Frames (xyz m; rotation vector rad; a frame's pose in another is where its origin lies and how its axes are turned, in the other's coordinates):
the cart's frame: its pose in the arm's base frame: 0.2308 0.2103 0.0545 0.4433 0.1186 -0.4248
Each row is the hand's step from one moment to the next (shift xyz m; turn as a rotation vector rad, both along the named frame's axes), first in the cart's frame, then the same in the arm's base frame.
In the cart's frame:
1: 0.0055 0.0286 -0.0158 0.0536 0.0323 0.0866
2: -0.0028 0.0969 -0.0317 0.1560 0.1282 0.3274
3: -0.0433 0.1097 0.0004 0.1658 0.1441 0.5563
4: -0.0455 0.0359 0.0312 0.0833 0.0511 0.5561
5: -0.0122 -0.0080 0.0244 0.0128 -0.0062 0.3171
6: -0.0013 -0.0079 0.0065 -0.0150 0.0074 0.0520
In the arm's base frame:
1: 0.0168 0.0283 -0.0041 0.0639 -0.0316 0.0796
2: 0.0378 0.0942 0.0099 0.2021 -0.0971 0.3126
3: 0.0072 0.1056 0.0520 0.2222 -0.1883 0.5224
4: -0.0254 0.0326 0.0512 0.1081 -0.2335 0.5026
5: -0.0140 -0.0127 0.0213 0.0153 -0.1492 0.2798
6: -0.0044 -0.0088 0.0030 -0.0094 -0.0112 0.0526

